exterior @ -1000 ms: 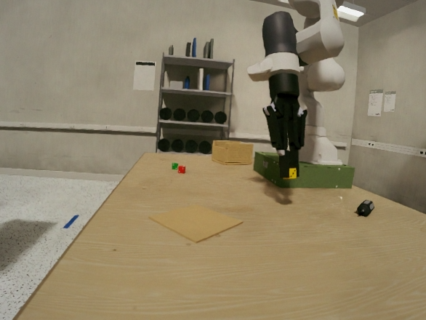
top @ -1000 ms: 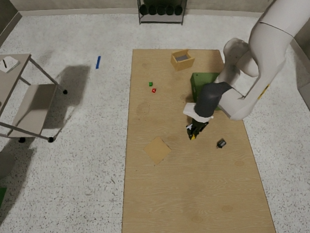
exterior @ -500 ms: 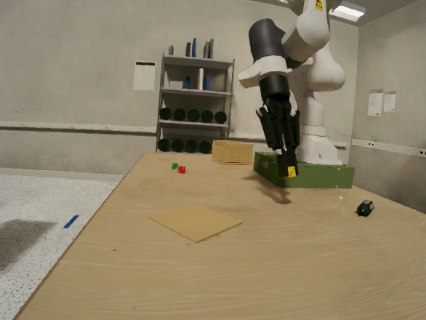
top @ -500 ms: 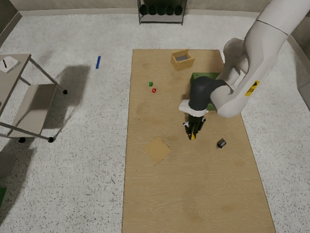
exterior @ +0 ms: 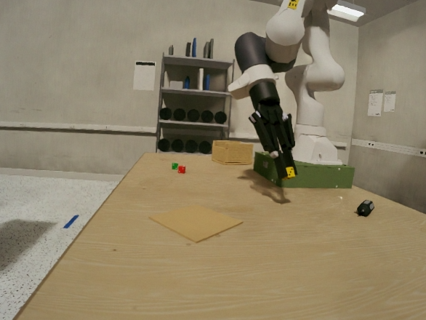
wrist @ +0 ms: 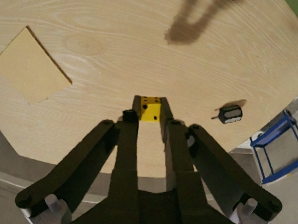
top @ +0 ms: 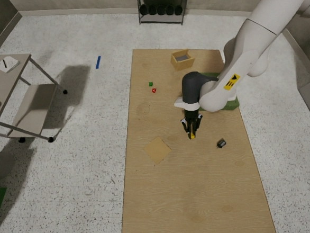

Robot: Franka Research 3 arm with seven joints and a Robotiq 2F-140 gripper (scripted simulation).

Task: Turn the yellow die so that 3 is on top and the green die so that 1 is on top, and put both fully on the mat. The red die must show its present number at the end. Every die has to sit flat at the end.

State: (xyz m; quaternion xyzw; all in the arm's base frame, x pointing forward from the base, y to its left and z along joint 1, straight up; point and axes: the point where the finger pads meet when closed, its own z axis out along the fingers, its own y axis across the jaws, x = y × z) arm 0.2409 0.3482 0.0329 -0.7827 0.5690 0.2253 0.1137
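My gripper is now 1 cm past the yellow die, 1 cm to the right of it and 2 cm above it. Round my hand: black object (23 cm behind, 5 cm to the left, 10 cm below); tan mat (22 cm ahead, 9 cm to the left, 11 cm below); red die (25 cm ahead, 40 cm to the right, 10 cm below).
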